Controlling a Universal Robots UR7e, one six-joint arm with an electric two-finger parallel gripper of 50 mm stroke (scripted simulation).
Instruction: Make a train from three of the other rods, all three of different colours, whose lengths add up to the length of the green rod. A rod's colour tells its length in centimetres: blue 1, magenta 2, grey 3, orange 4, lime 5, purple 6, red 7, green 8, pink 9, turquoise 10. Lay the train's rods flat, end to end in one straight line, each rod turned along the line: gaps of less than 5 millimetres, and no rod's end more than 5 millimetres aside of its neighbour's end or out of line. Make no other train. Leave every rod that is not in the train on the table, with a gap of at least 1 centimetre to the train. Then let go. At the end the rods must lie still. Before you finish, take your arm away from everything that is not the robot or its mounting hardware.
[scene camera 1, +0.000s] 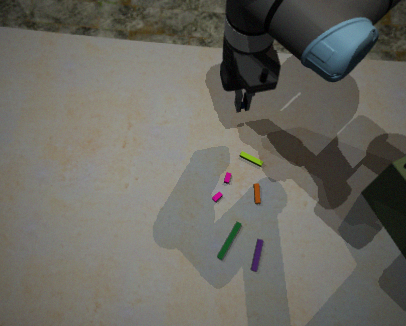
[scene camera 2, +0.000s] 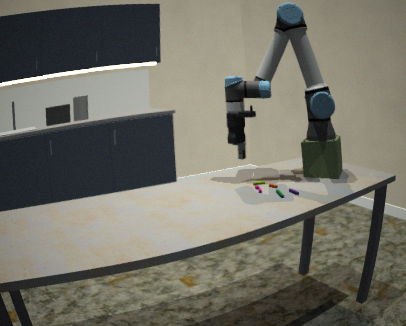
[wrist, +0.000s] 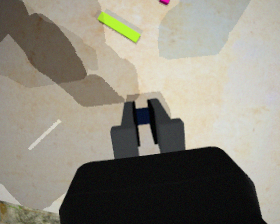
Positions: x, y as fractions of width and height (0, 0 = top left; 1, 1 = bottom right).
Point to the gripper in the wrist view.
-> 0.51, 0.51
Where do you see the gripper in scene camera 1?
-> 0.59, 0.33
